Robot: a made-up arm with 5 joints. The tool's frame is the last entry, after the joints.
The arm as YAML. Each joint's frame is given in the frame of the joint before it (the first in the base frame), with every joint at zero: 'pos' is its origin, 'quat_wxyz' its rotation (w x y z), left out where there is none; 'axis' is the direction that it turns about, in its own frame. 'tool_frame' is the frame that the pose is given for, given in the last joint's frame.
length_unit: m
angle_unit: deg
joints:
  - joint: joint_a
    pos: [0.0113, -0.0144, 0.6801]
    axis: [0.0, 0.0, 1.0]
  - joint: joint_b
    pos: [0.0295, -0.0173, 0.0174]
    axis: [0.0, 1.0, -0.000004]
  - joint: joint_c
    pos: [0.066, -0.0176, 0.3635]
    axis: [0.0, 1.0, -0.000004]
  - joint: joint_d
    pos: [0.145, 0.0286, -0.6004]
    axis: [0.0, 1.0, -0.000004]
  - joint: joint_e
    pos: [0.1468, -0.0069, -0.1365]
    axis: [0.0, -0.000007, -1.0]
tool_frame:
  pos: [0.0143, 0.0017, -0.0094]
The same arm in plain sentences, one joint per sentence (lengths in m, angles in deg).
The arm has five revolute joints in a row. What follows holds with every joint at zero, and every direction is one of the base frame's.
Joint 1 sits 0.0113 m along +x and 0.0144 m along -y and 0.6801 m along +z from the base frame's origin and rotates about +z.
Joint 2 sits 0.0295 m along +x and 0.0173 m along -y and 0.0174 m along +z from joint 1 and rotates about +y.
Joint 3 sits 0.066 m along +x and 0.0176 m along -y and 0.3635 m along +z from joint 2 and rotates about +y.
Joint 4 sits 0.145 m along +x and 0.0286 m along +y and 0.6004 m along -z from joint 3 and rotates about +y.
Joint 5 sits 0.1468 m along +x and 0.0069 m along -y and 0.1365 m along -z from joint 4 and rotates about -z.
The tool frame, which is the frame that the pose is given for, sits 0.0143 m along +x and 0.0017 m along +y and 0.0094 m along -z from joint 5; its axes are parallel to the base frame's.

